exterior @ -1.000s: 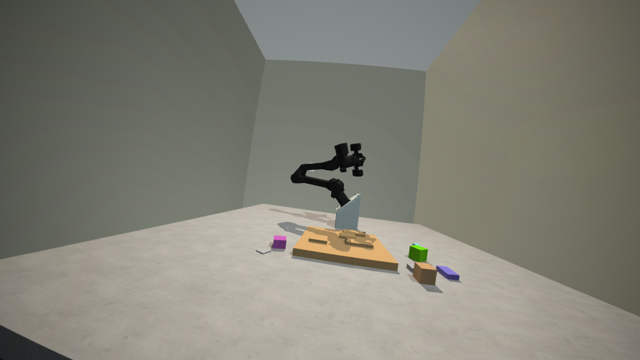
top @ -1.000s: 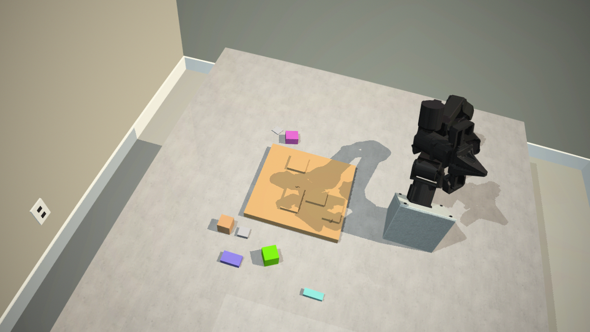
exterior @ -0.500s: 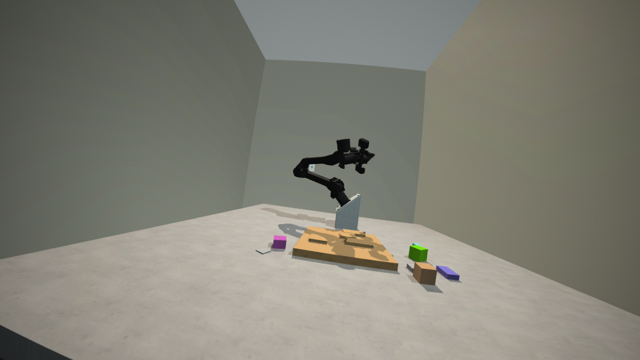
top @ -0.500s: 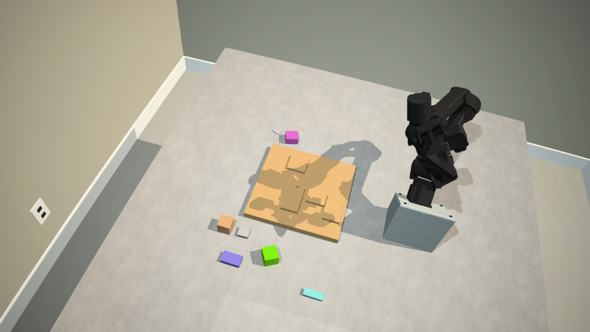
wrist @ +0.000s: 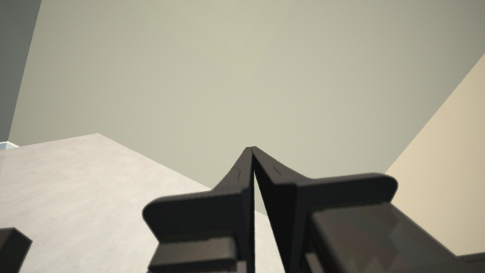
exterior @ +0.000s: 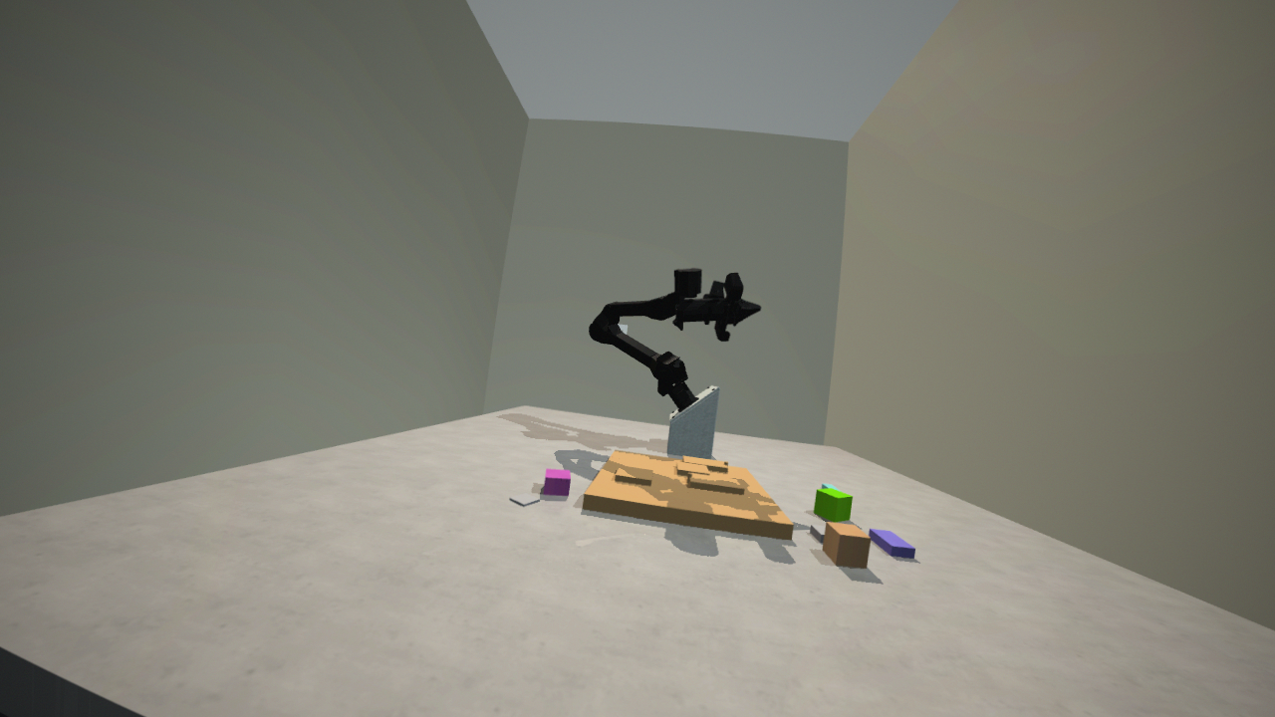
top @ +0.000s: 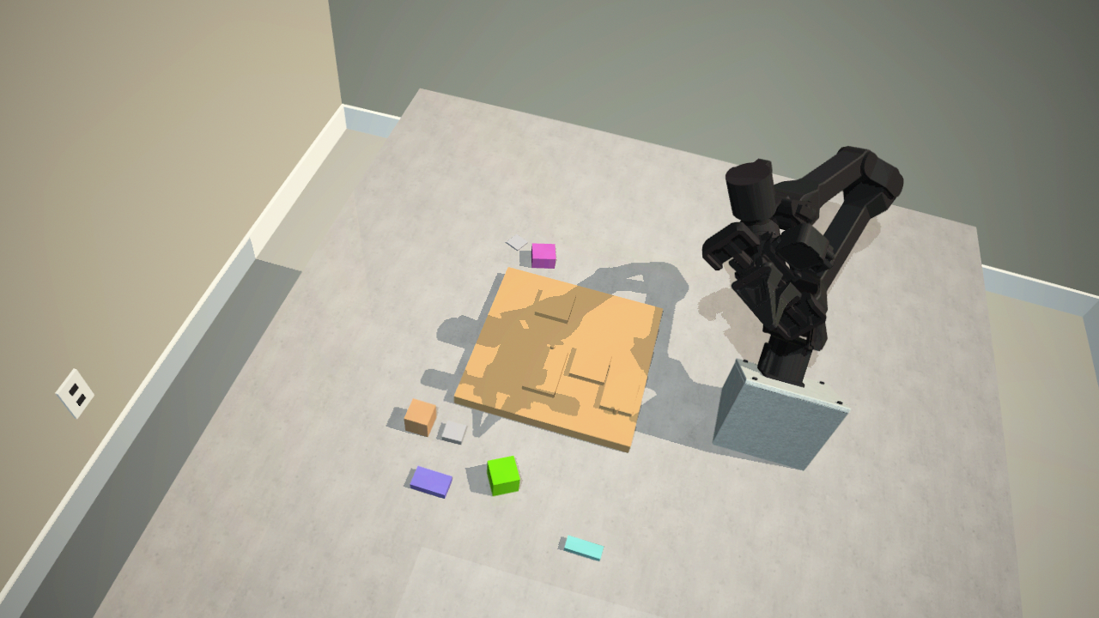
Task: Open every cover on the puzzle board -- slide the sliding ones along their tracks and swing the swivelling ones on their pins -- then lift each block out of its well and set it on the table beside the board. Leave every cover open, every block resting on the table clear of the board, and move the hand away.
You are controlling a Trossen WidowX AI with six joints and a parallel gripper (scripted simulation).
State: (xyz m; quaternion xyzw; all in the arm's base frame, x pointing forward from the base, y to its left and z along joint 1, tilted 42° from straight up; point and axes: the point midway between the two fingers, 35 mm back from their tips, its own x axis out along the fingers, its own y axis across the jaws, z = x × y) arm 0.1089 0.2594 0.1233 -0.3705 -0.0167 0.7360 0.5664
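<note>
The magenta block is 39 cm below my gripper tip, 38 cm to the right of it and 34 cm ahead of it. Round my gripper tip: grey block 40 cm below, 38 cm ahead, 3 cm to the left; cyan block 40 cm below, 16 cm to the left, 14 cm ahead; green block 38 cm below, 29 cm ahead, 8 cm to the left.
</note>
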